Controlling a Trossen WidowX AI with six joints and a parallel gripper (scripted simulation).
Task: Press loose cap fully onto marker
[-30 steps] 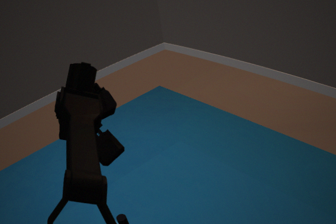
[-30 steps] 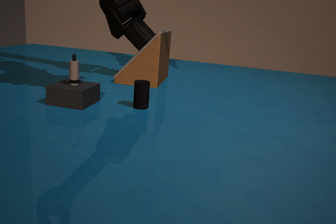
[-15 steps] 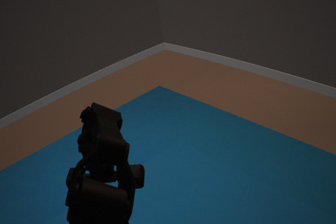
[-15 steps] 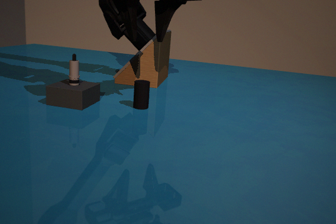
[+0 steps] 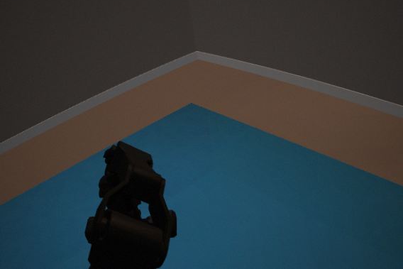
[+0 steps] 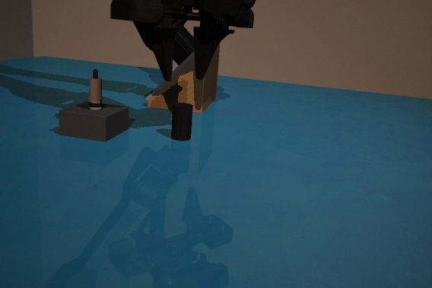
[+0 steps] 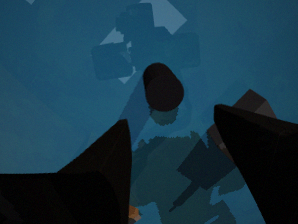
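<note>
Right now the dark marker cap is 60 mm below my gripper tip. The rest, counted from my gripper tip: dark grey holder block (110 mm to the right, 60 mm below, 30 mm ahead).
</note>
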